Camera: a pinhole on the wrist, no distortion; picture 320 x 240 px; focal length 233.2 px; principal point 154.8 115.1 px. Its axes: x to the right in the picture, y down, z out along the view. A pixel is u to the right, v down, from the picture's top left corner.
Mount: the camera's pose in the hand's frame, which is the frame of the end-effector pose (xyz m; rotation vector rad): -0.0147 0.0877 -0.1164 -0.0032 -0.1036 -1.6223
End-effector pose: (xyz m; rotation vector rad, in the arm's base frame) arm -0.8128 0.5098 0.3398 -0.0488 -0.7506 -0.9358
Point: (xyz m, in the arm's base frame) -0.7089 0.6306 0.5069
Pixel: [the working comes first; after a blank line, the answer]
In the camera's frame: -0.0974 0.0763 0.2277

55 193
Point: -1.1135 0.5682 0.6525
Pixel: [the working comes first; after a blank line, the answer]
In the camera's frame: 0.2219 0.0973 0.5216

254 159
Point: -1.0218 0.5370 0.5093
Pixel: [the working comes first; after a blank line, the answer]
In the camera's frame: 0.2025 0.0549 0.3552

288 151
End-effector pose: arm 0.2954 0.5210 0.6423 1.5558 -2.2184 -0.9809
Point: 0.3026 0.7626 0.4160
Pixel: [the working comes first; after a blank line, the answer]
In the camera's frame: 0.2258 -0.1353 0.3660

299 29
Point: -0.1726 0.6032 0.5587
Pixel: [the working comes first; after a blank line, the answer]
In the camera's frame: -0.1914 0.1573 0.4752

61 192
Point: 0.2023 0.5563 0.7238
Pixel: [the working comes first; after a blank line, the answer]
In the camera's frame: -0.0328 0.0119 0.1235

93 138
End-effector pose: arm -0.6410 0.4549 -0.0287 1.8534 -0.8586 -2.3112
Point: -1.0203 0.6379 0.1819
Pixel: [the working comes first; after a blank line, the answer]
In the camera's frame: 0.0806 -0.0967 0.5632

188 75
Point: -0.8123 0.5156 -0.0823
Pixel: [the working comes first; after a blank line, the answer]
In the camera's frame: 0.1270 0.1109 0.2755

262 209
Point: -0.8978 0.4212 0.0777
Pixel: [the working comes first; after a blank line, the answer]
In the camera's frame: -0.0405 0.0241 0.3544

128 131
